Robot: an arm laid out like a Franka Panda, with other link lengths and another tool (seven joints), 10 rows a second.
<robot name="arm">
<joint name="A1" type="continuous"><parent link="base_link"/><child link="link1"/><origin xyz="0.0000 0.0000 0.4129"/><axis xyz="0 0 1"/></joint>
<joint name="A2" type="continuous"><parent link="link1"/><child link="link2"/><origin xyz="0.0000 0.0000 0.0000" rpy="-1.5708 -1.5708 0.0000"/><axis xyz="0 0 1"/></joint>
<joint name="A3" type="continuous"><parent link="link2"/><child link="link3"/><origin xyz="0.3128 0.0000 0.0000" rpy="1.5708 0.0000 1.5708"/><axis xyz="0 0 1"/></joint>
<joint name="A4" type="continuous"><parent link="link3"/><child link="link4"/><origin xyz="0.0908 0.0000 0.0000" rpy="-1.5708 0.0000 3.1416"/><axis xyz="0 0 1"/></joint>
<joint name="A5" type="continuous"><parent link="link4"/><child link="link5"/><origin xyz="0.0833 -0.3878 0.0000" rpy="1.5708 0.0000 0.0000"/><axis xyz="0 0 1"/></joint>
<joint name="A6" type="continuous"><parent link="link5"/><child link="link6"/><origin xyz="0.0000 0.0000 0.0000" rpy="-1.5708 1.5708 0.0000"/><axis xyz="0 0 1"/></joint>
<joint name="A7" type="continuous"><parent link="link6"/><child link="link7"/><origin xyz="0.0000 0.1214 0.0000" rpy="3.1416 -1.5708 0.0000"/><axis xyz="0 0 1"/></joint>
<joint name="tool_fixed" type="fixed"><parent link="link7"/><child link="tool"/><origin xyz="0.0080 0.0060 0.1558" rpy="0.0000 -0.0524 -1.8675"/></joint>
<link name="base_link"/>
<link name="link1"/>
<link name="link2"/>
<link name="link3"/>
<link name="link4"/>
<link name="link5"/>
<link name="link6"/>
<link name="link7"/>
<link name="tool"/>
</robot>
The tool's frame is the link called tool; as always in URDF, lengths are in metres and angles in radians. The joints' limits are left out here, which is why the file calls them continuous.
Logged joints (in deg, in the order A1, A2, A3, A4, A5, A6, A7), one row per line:
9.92 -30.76 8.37 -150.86 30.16 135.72 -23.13
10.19 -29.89 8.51 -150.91 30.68 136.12 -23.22
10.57 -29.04 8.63 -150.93 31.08 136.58 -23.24
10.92 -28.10 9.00 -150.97 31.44 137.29 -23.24
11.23 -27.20 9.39 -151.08 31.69 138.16 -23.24
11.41 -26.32 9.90 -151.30 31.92 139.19 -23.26
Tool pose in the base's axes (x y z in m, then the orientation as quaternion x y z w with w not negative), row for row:
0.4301 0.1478 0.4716 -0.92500 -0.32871 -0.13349 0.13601
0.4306 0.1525 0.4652 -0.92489 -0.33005 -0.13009 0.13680
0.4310 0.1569 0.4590 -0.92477 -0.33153 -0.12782 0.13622
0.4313 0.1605 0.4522 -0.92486 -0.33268 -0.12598 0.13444
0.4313 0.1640 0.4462 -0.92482 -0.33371 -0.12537 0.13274
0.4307 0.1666 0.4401 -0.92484 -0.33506 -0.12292 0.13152
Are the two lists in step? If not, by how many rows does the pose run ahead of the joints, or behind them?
The pose runs 2 rows ahead of the joints: the pose in row i belongs to the joints in row i + 2.
